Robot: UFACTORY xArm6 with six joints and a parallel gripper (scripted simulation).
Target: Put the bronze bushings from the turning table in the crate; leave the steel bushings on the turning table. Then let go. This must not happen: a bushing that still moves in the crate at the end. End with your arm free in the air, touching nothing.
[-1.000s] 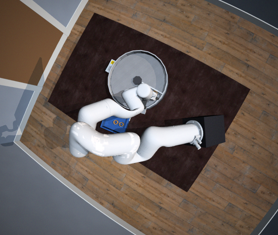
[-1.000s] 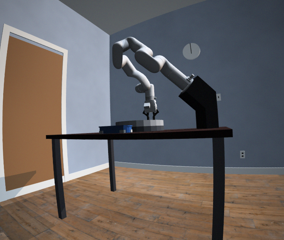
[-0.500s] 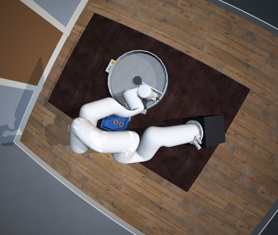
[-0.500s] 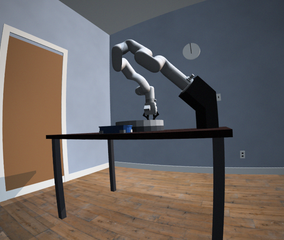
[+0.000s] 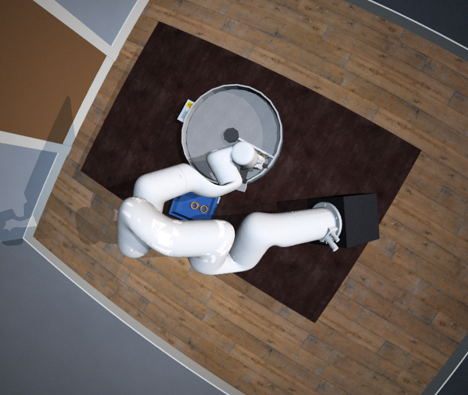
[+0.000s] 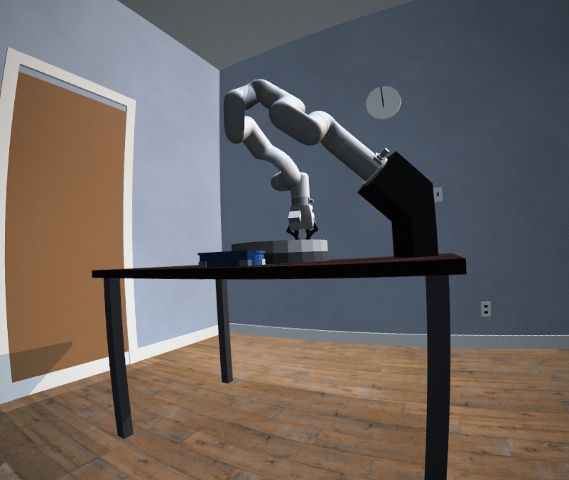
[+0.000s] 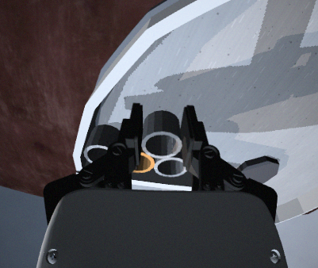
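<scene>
Now: hand 15 cm short of the round grey turning table and 3 cm above it. Round my hand: crate (2 cm ahead, 32 cm to the left, 5 cm below).
</scene>
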